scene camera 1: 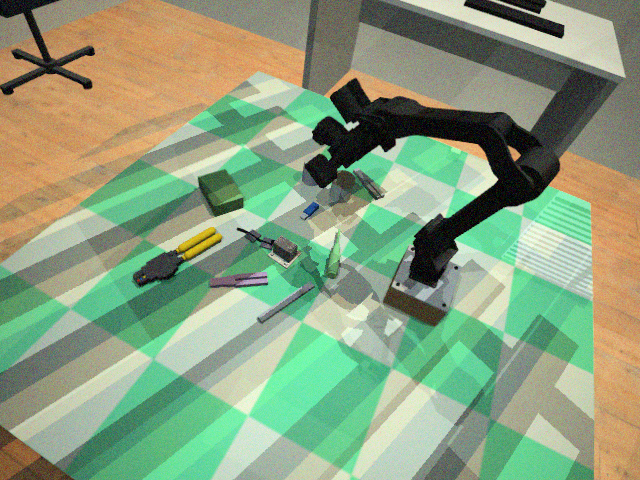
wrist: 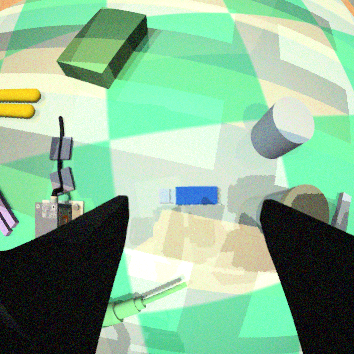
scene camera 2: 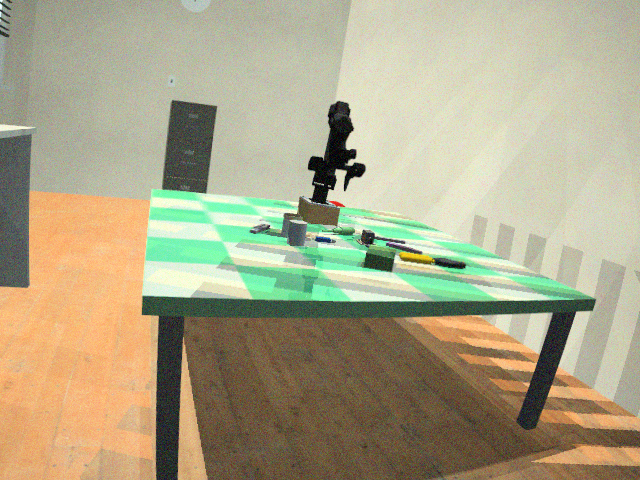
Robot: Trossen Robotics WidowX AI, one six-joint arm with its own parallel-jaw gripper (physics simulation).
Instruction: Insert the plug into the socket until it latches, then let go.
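Places are measured from the arm's base along level axes (x ahead, y left, z up), in metres.
Pixels of known places: gripper, between the fingertips: point(wrist: 197, 207) point(scene camera 2: 335, 189); arm's base, origin of its link: point(scene camera 1: 425, 271) point(scene camera 2: 318, 201).
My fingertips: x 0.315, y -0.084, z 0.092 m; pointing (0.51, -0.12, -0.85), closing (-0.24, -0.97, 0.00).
Ahead of a thing's pixels: the offset from my fingertips to its top centre. "pt": to the spot under its first point.
The blue plug @[dx +0.016, dy -0.015, dz -0.160 m] point(scene camera 1: 311, 209) point(scene camera 2: 325, 239) point(wrist: 196, 195) lies flat on the table. In the wrist view its pale metal end points left, toward the socket's side. The socket @[dx +0.014, dy +0.144, dz -0.127 m] point(scene camera 1: 284, 248) point(scene camera 2: 367, 236) point(wrist: 46, 216) is a grey metal box on a pale base plate, with a black cable behind it. In the wrist view it is at the left, partly hidden by a finger, and some orange shows on it. My gripper point(scene camera 1: 316, 151) point(scene camera 2: 330, 184) point(wrist: 197, 207) is open and empty, high above the table, with the plug below between its fingertips in the wrist view.
A grey cylinder @[dx +0.066, dy -0.138, dz -0.102 m] point(scene camera 2: 297, 233) point(wrist: 285, 127) and a brown one @[dx -0.034, dy -0.121, dz -0.101 m] point(scene camera 1: 342, 183) point(wrist: 308, 202) stand near the plug. A green screwdriver @[dx -0.101, dy +0.081, dz -0.145 m] point(scene camera 1: 333, 259) point(wrist: 127, 307), a green block @[dx +0.250, dy +0.057, dz -0.132 m] point(scene camera 1: 221, 195) point(wrist: 102, 47), yellow-handled pliers @[pt dx +0.238, dy +0.321, dz -0.156 m] point(scene camera 1: 160, 266), a purple tool @[dx +0.067, dy +0.265, dz -0.160 m] point(scene camera 1: 238, 280) and a grey bar @[dx -0.054, dy +0.261, dz -0.162 m] point(scene camera 1: 285, 303) lie around the socket.
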